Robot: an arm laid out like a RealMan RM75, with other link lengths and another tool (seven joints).
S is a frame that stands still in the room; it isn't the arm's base.
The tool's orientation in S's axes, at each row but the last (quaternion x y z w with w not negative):
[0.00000 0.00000 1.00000 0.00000]
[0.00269 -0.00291 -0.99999 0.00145]
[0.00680 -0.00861 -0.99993 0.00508]
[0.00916 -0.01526 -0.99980 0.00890]
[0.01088 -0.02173 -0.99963 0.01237]
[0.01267 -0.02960 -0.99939 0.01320]
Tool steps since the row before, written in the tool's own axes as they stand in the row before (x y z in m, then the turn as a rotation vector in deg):
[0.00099 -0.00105 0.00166 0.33 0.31 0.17]
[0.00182 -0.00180 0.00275 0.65 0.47 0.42]
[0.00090 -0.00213 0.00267 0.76 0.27 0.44]
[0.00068 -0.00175 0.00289 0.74 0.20 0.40]
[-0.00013 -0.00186 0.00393 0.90 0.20 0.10]
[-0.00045 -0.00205 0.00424 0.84 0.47 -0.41]
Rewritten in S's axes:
[-0.00099 0.00105 0.00166 -0.33 -0.31 0.17]
[-0.00184 0.00181 0.00273 -0.65 -0.47 0.42]
[-0.00096 0.00217 0.00262 -0.76 -0.27 0.43]
[-0.00076 0.00182 0.00282 -0.74 -0.20 0.39]
[0.00000 0.00203 0.00385 -0.90 -0.22 0.09]
[0.00029 0.00231 0.00412 -0.82 -0.52 -0.40]

